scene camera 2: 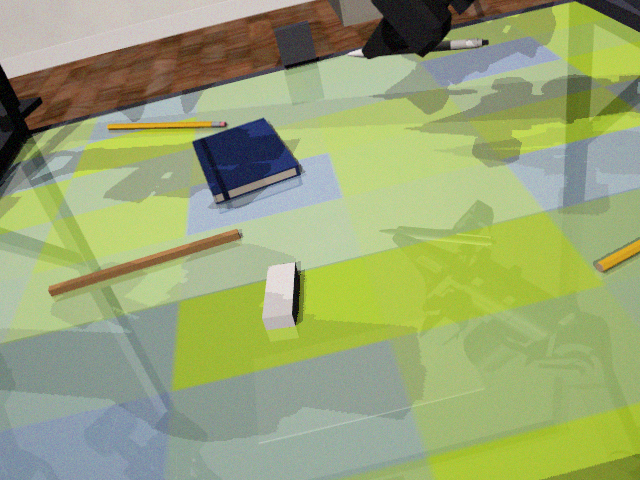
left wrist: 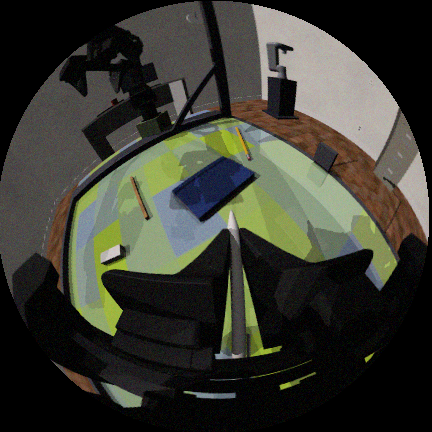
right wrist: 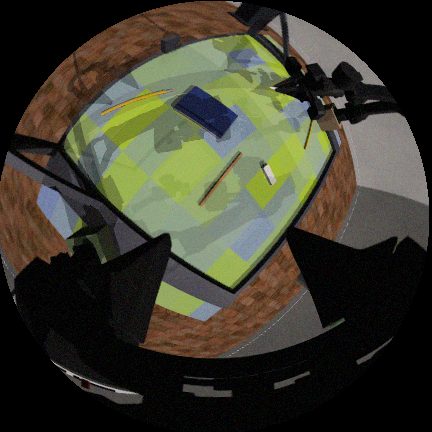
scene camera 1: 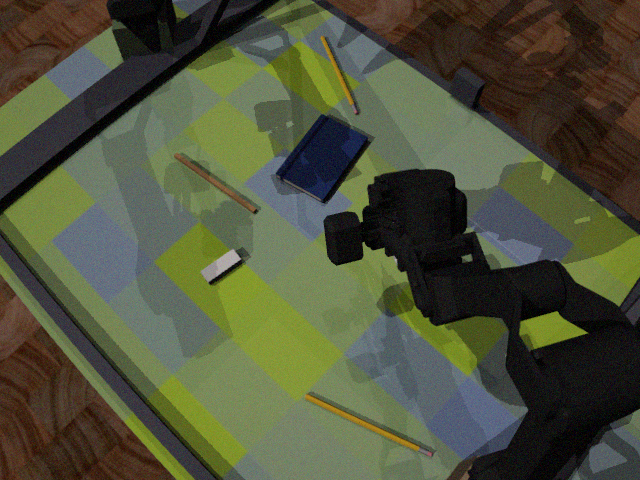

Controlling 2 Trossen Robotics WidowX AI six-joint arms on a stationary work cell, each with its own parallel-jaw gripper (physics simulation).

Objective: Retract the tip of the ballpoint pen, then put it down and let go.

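Places are measured from the left arm's base along level axes (x right, y back, z down), in metres.
Pixels of known places: left gripper, fingertip midpoint: (scene camera 2: 366, 53) (left wrist: 233, 233) (right wrist: 274, 88); right gripper, fingertip midpoint: (left wrist: 102, 93) (right wrist: 230, 236) (scene camera 1: 161, 36); left arm's base at its link origin: (right wrist: 336, 114); right arm's base at its link origin: (left wrist: 150, 116) (right wrist: 87, 257).
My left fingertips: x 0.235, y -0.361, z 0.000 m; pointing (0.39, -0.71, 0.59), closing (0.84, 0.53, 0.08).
Observation:
Ahead of a thing's pixels: the offset from my left fingertips to its top centre.
The ballpoint pen @[dx -0.023, dy +0.039, dz -0.008 m] (scene camera 2: 465, 44) (left wrist: 237, 295) has a pale cone at its front end, a grey barrel and a dark button at its back end. My left gripper (scene camera 2: 397, 47) (left wrist: 233, 233) is shut on the pen's barrel and holds it above the table, with the cone reaching past the fingertips. The pen's middle is hidden by the fingers in scene camera 2. Whether the fine writing tip is out is too small to tell. My right gripper (right wrist: 230, 236) is open and empty, well away from the pen.
A blue notebook @[dx +0.059, dy -0.143, dz +0.092 m] (scene camera 1: 323, 157) (scene camera 2: 248, 155) (left wrist: 215, 187) lies on the checkered table. Yellow pencils @[dx +0.215, dy -0.238, dz +0.097 m] (scene camera 1: 338, 72) @[dx -0.226, dy +0.182, dz +0.097 m] (scene camera 1: 361, 421) lie apart from it. A brown stick @[dx -0.090, dy -0.245, dz +0.097 m] (scene camera 1: 217, 181) (scene camera 2: 149, 262) and a white eraser @[dx -0.188, dy -0.130, dz +0.092 m] (scene camera 1: 221, 266) (scene camera 2: 280, 294) lie farther left in scene camera 1.

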